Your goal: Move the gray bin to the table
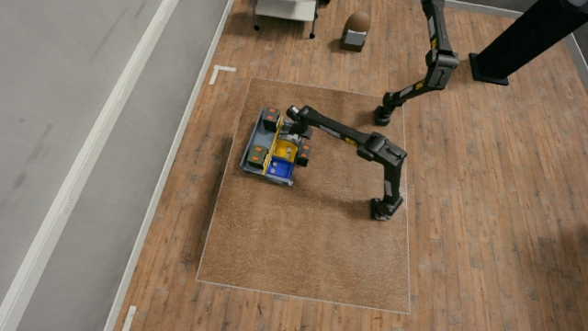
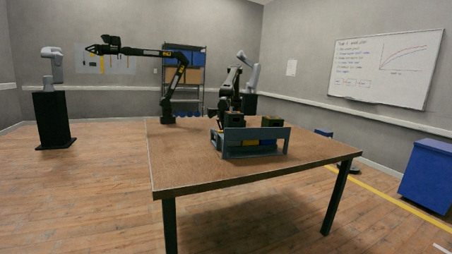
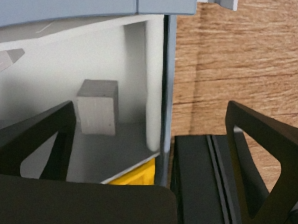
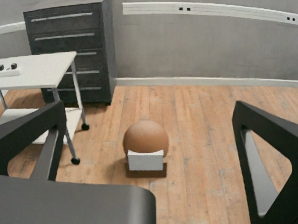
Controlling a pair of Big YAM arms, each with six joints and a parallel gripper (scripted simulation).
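Right now the gray open bin is 80 mm ahead of my left hand, 10 mm to the right of it and 20 mm below it. The rest, counted from my left hand: blue-gray shelf 120 mm ahead, 100 mm to the left; yellow bin 100 mm ahead, 100 mm to the left, 20 mm below; blue bin 110 mm ahead, 210 mm to the left, 20 mm below.
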